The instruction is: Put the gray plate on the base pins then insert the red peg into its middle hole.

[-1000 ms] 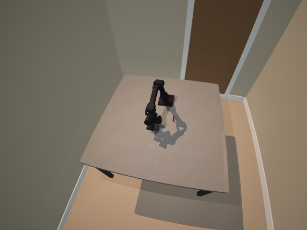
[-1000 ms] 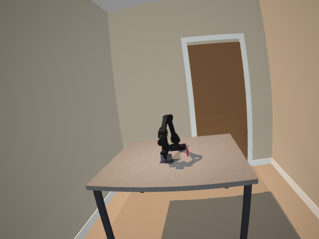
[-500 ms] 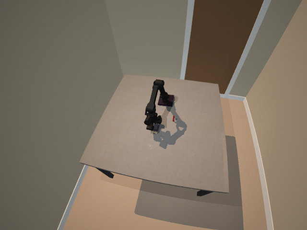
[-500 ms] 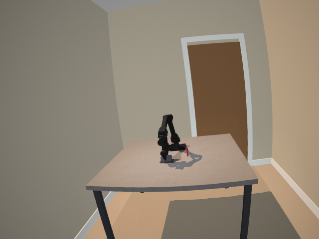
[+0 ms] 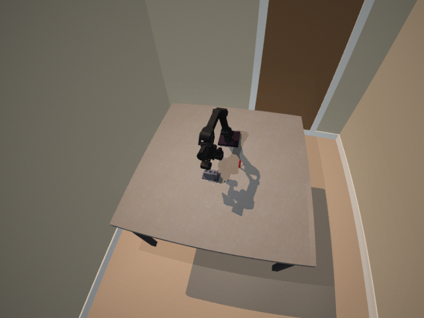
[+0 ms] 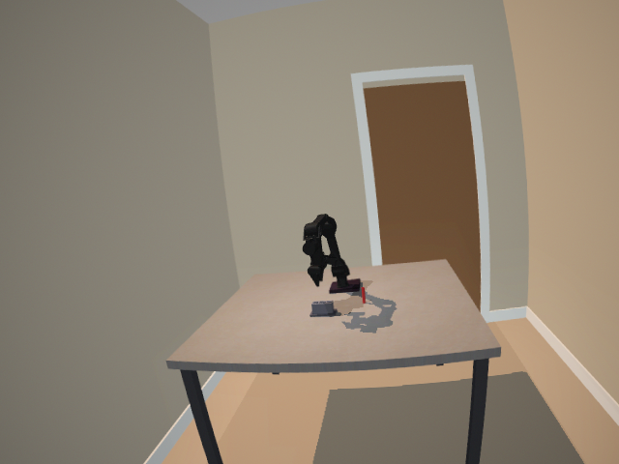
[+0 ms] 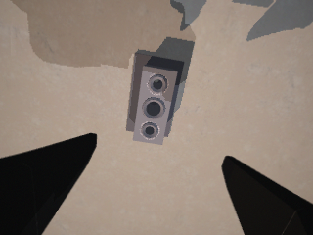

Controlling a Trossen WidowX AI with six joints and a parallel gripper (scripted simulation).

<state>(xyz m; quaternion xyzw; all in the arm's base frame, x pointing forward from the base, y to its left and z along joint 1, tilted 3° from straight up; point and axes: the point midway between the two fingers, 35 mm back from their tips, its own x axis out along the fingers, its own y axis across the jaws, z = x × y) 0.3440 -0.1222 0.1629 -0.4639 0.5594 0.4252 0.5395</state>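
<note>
The red peg is 8 cm behind my gripper tip, 21 cm to the left of it and 11 cm below it. The rest, counted from my gripper tip: gray plate: 1 cm behind, 11 cm below; base: 1 cm behind, 14 cm below.
</note>
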